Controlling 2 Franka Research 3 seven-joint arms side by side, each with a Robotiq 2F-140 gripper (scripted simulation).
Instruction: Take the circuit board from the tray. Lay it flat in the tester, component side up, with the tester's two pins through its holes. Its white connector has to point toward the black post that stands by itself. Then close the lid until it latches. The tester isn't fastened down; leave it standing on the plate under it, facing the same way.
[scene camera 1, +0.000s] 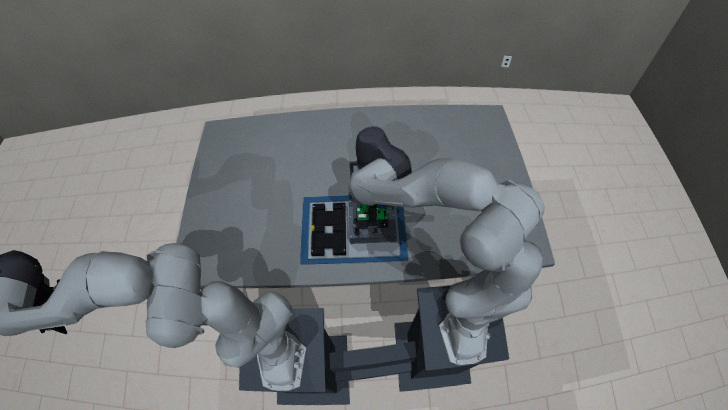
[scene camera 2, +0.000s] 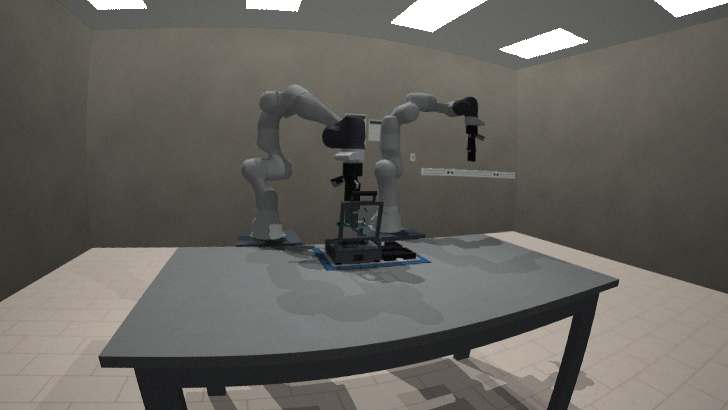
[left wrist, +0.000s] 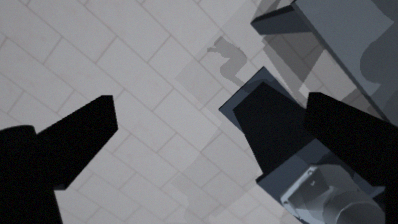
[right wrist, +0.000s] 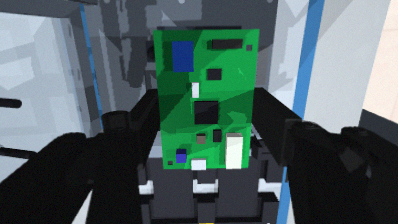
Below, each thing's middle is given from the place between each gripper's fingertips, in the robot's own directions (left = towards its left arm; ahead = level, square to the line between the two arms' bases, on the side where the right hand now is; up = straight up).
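Counting from my right hand, I find the clear lid (right wrist: 54, 90) 10 mm to the right, 130 mm ahead and 30 mm above. The green circuit board (right wrist: 205, 78) is 20 mm below my right hand, and going by their middles, of the things named here it is the nearest to that hand. The black tray (scene camera 1: 320, 218), again from my right hand, is 170 mm to the left, 10 mm ahead and 130 mm below.
My left gripper is 780 mm to the left of the black tray, 410 mm short of it and 390 mm above it. From my left hand I find the clear lid 960 mm to the right, 520 mm ahead and 230 mm below, while the green circuit board is 940 mm to the right, 400 mm ahead and 280 mm below. Going by its middle, the clear lid is nearer to my right hand than to my left gripper.
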